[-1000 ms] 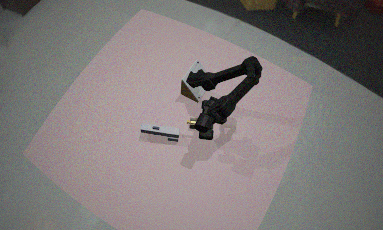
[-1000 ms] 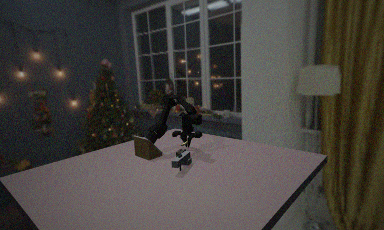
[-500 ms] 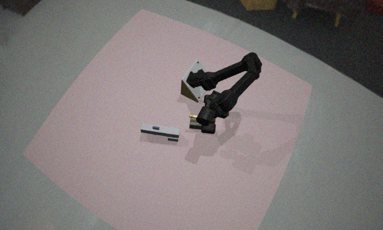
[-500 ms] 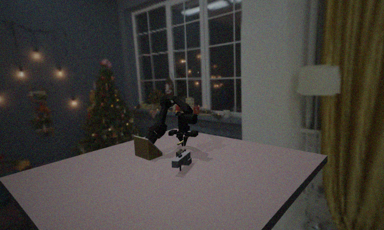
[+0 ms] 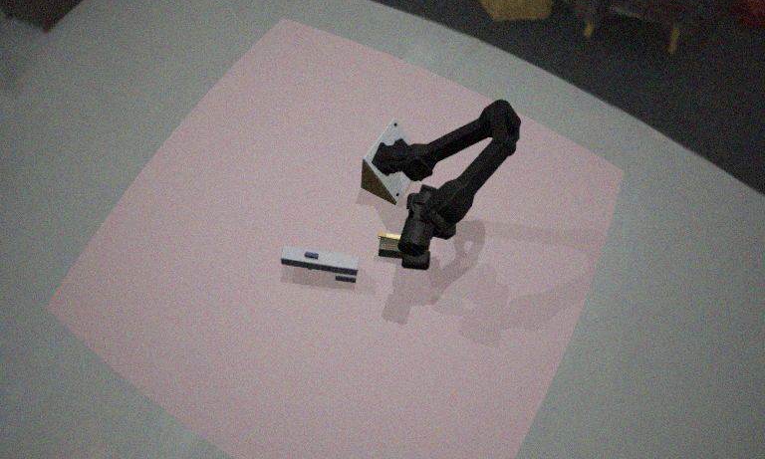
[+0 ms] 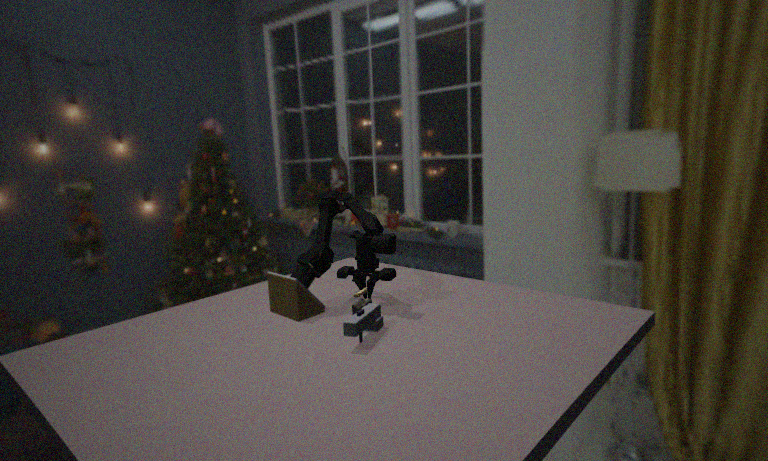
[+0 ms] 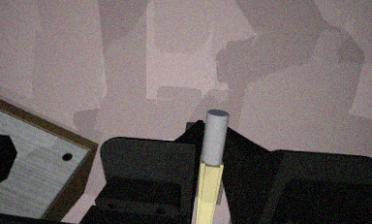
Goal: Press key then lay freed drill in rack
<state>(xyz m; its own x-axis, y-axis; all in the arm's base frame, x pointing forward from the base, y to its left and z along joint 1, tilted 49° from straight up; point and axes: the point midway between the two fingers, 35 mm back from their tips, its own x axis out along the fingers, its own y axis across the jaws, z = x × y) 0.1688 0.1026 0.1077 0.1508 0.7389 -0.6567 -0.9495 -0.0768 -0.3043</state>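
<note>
Right now the drill is 10 mm ahead of my gripper tip, 40 mm to the right of it and 40 mm above it. The rest, counted from my gripper tip: key 140 mm ahead, 210 mm to the right, 20 mm above; grey holder block 130 mm ahead, 190 mm to the right, 10 mm above.
</note>
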